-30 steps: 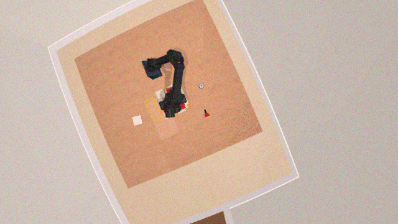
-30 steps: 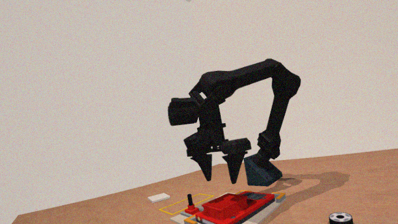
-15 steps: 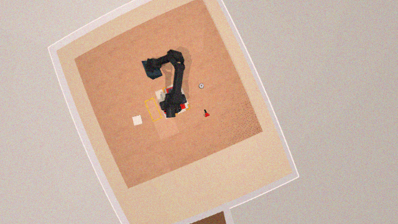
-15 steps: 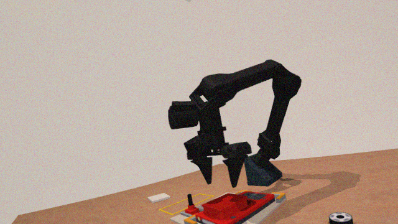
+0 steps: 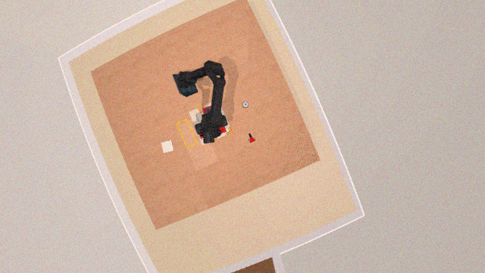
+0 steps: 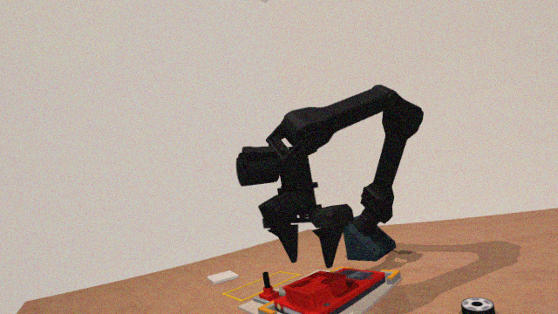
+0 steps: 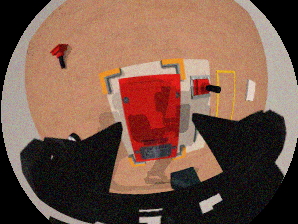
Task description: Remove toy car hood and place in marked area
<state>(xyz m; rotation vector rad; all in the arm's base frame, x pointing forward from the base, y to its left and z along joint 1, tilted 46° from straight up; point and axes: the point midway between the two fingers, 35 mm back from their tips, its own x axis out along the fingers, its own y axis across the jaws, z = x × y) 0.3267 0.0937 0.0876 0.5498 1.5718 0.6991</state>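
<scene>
Now: gripper tip 40 mm above the hood. The rest, counted from my gripper tip: wheel: 230 mm to the left, 90 mm behind, 70 mm below; pale flat piece: 370 mm to the right, 80 mm below, 40 mm ahead.
</scene>
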